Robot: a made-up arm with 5 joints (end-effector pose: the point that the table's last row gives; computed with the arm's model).
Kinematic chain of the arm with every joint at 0, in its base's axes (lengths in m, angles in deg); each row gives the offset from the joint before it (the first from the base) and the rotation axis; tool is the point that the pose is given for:
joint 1: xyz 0 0 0.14 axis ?
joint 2: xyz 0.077 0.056 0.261 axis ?
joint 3: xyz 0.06 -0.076 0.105 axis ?
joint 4: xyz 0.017 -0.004 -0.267 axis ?
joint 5: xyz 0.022 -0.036 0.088 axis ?
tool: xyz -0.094 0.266 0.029
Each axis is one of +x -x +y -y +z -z.
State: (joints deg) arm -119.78 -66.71 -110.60 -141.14 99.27
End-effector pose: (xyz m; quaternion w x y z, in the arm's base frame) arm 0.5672 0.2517 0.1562 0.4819 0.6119 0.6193 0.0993
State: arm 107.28 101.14 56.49 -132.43 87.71
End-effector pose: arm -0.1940 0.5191 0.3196 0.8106 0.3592 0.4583 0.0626
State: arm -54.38 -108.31 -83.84 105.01 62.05
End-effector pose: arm 0.2744 0.0985 0.4286 0.1802 0.2202 0.2289 0.9310
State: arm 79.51 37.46 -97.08 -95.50 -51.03
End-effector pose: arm -0.4791 -0.1567 -0.1031 0.3147 -0.8689 0.2501 -0.2890
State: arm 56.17 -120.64 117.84 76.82 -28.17
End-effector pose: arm -0.3514 0.0793 0.2311 0.4951 -0.2554 -0.7531 -0.3500
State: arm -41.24 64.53 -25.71 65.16 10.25
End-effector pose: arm 0.3565 0.0242 0.3285 0.6138 0.4562 0.6255 0.1544
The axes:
joint 1: -y
joint 2: +z
joint 3: -y
joint 4: +x
joint 5: -y

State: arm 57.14 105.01 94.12 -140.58 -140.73
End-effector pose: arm -0.3906 0.6421 0.5166 0.9512 0.2645 -0.0338 -0.1553
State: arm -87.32 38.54 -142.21 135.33 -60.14
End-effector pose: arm 0.5522 -0.2970 -0.0668 0.3072 0.0251 -0.5115 0.8021
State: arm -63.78 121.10 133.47 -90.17 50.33
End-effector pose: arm 0.5557 0.4658 0.5429 0.7647 0.1678 -0.4762 -0.4005
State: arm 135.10 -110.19 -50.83 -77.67 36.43
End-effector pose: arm -0.2285 0.3727 0.2200 0.7000 0.2883 -0.5732 -0.3135
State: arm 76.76 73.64 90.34 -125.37 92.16
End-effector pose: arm -0.2734 0.4841 0.6469 0.5715 0.3453 0.6950 0.2667
